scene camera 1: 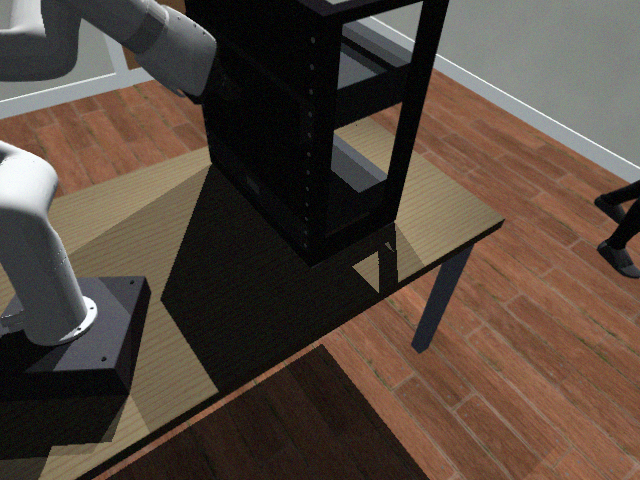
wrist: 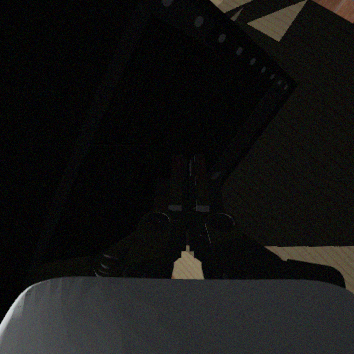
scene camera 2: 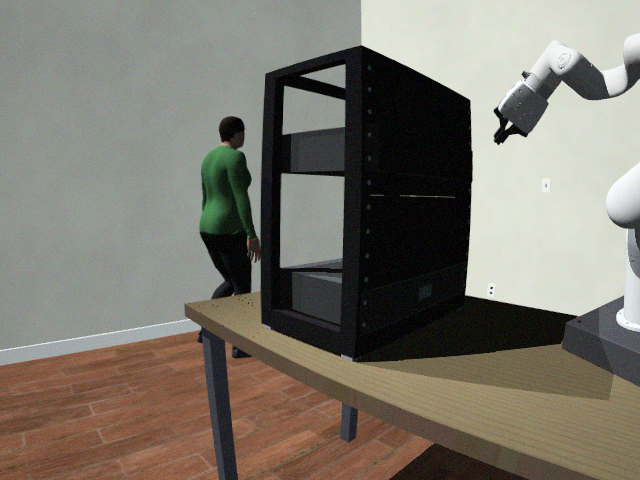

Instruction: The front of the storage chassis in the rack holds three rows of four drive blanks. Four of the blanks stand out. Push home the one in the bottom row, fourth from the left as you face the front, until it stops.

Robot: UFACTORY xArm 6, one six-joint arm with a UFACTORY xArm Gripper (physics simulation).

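Pixels of known places: gripper, fingertip midpoint: (scene camera 1: 235, 94) (wrist: 187, 177) (scene camera 2: 496, 142); arm's base, link origin: (scene camera 1: 62, 320).
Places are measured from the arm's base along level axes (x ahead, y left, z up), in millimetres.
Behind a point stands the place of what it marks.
The black rack (scene camera 1: 258, 134) @[x 492, y 170, z 193 mm] (scene camera 2: 354, 206) @[x 457, y 466, z 211 mm] (wrist: 210, 37) @[x 525, y -8, z 271 mm] stands upright on the table. The scene views look at it from its side and one open end, and the drive blanks do not show there. In the wrist view its face is nearly black, and neither the rows nor the bottom-row fourth blank can be made out. My gripper (scene camera 2: 499, 139) @[x 406, y 38, z 381 mm] (wrist: 187, 177) @[x 406, y 38, z 381 mm] is shut and empty, its fingers together. In scene camera 2 it hangs in the air to the right of the rack, apart from it, tilted downward. In scene camera 1 the fingers are hidden behind the rack or too dark.
Inside the rack sit an upper grey unit (scene camera 2: 317, 150) @[x 587, y 458, z 322 mm] and a lower grey unit (scene camera 2: 316, 297) @[x 589, y 453, z 12 mm]; which is the storage chassis I cannot tell. The wooden table (scene camera 1: 444, 206) @[x 983, y 11, z -87 mm] (scene camera 2: 491, 397) @[x 172, y 385, z -87 mm] carries the rack and the arm's dark base (scene camera 1: 98, 330) @[x 58, y -56, z 5 mm] (scene camera 2: 594, 335) @[x 85, y 102, z -27 mm]. A person in green (scene camera 2: 223, 191) stands beyond the rack.
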